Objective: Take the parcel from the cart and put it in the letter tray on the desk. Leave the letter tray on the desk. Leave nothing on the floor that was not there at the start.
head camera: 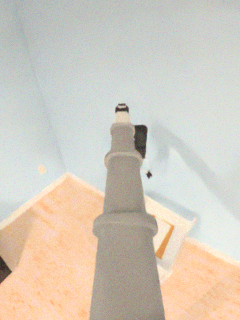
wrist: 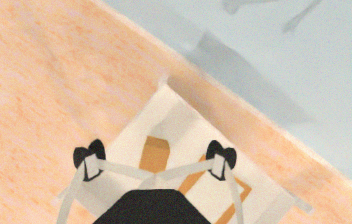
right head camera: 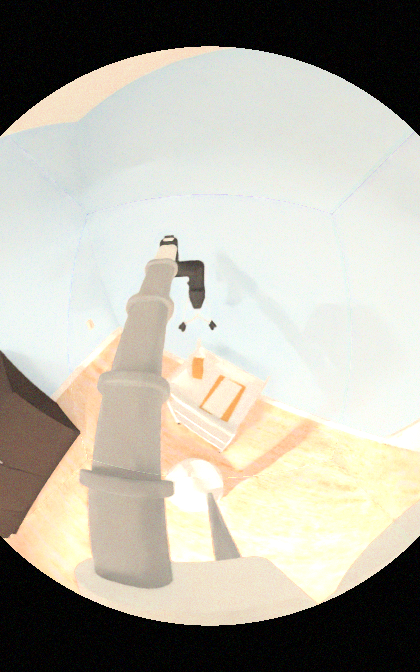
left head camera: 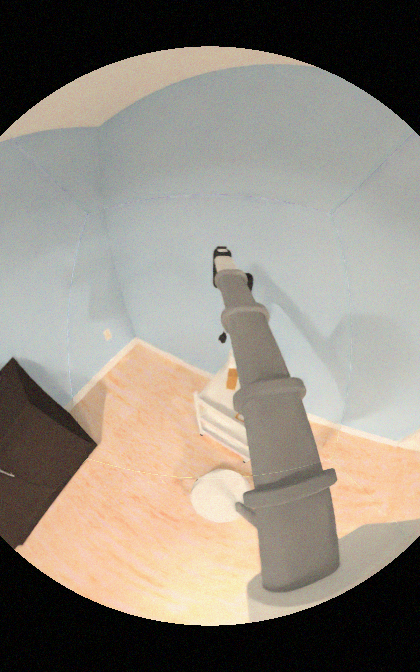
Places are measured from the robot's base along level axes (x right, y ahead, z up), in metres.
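Where they show: gripper, between the fingertips: [wrist: 156,153].
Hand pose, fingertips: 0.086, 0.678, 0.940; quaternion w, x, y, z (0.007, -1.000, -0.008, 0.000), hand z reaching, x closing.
Observation:
After its pixels a point has its place, as x, y, z.
A small orange-brown box [left head camera: 232,378] [right head camera: 198,367] [wrist: 154,150] {0.081, 0.646, 0.765}, which looks like the parcel, stands in the white cart [head camera: 186,229] {0.411, 0.501, 0.635} [left head camera: 220,439] [right head camera: 202,422] [wrist: 127,145] {0.010, 0.632, 0.635}. Beside it in the cart lies a flat orange-brown piece with a white rectangle on top [right head camera: 223,397] [wrist: 210,195] {0.223, 0.509, 0.648}. My gripper [right head camera: 197,325] [wrist: 156,153] {0.086, 0.678, 0.940} is open and empty. It hangs high above the cart, and in the wrist view its fingertips are on either side of the box. In the head camera view the arm hides part of the cart. The desk and letter tray cannot be made out.
A dark brown box-shaped piece of furniture [left head camera: 45,450] [right head camera: 30,450] stands at the left. A round white object [left head camera: 220,495] [right head camera: 192,480] is on the near side of the cart. A pale blue wall runs behind the cart, meeting another at a corner to the left.

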